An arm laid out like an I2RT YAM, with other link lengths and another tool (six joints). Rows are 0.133 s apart.
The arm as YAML. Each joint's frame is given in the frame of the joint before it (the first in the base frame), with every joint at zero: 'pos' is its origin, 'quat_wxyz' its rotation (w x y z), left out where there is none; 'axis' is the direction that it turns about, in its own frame. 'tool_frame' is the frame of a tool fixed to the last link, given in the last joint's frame.
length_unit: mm
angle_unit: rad
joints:
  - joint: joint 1
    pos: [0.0, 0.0, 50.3]
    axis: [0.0, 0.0, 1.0]
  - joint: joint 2
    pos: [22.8, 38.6, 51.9]
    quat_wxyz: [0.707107, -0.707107, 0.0, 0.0]
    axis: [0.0, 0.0, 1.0]
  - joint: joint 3
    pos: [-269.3, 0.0, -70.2]
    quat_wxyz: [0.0, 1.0, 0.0, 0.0]
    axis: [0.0, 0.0, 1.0]
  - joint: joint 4
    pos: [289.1, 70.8, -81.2]
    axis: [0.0, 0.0, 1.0]
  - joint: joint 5
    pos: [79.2, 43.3, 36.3]
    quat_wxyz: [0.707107, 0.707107, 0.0, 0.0]
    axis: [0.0, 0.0, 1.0]
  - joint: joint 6
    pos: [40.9, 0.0, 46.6]
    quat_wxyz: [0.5, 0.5, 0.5, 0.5]
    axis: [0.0, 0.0, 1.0]
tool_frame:
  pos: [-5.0, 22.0, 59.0]
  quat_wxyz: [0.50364, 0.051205, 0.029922, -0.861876]
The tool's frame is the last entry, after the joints.
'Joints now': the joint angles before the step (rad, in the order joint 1, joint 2, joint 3, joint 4, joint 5, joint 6). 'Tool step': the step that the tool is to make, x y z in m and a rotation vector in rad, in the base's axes. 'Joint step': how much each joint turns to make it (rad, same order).
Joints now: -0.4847 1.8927 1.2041 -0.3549 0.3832 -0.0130
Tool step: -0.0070 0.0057 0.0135 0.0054 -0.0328 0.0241
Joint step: -0.0020 -0.0678 -0.0420 0.0053 -0.0307 -0.0128
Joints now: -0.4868 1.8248 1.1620 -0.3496 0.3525 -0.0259
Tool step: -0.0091 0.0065 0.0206 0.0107 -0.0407 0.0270
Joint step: -0.0053 -0.0876 -0.0364 -0.0163 -0.0416 -0.0122
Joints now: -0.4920 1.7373 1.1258 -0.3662 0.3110 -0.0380
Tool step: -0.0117 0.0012 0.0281 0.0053 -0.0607 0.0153
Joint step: -0.0219 -0.1015 -0.0251 -0.0227 -0.0492 -0.0110
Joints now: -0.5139 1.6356 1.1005 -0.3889 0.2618 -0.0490
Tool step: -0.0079 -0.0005 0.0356 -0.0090 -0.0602 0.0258
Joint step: -0.0207 -0.0888 0.0155 -0.0423 -0.0466 -0.0229
